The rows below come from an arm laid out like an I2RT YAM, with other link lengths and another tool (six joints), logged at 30 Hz.
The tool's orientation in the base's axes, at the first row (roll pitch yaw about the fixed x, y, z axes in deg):
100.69, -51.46, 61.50
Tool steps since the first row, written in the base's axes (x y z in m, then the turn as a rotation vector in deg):
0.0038, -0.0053, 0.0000, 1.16, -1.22, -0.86
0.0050, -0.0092, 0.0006, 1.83, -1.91, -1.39
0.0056, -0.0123, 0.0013, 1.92, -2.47, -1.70
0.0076, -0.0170, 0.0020, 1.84, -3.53, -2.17
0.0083, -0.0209, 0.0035, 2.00, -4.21, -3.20
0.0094, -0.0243, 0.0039, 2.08, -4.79, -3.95
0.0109, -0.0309, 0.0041, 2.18, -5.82, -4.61
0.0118, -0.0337, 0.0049, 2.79, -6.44, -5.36
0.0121, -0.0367, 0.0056, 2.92, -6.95, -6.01
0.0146, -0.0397, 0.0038, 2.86, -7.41, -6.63
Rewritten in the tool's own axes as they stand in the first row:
-0.0018, 0.0033, 0.0054, -1.00, 0.17, 1.60
-0.0031, 0.0064, 0.0077, -1.59, 0.24, 2.52
-0.0041, 0.0091, 0.0093, -2.11, 0.46, 2.83
-0.0055, 0.0127, 0.0127, -3.08, 0.99, 3.17
-0.0062, 0.0164, 0.0145, -4.21, 0.85, 3.67
-0.0075, 0.0190, 0.0166, -5.09, 0.82, 4.03
-0.0105, 0.0239, 0.0202, -6.14, 1.18, 4.55
-0.0111, 0.0263, 0.0219, -6.89, 1.07, 5.42
-0.0121, 0.0290, 0.0232, -7.64, 1.04, 5.79
-0.0144, 0.0297, 0.0267, -8.39, 1.02, 5.96

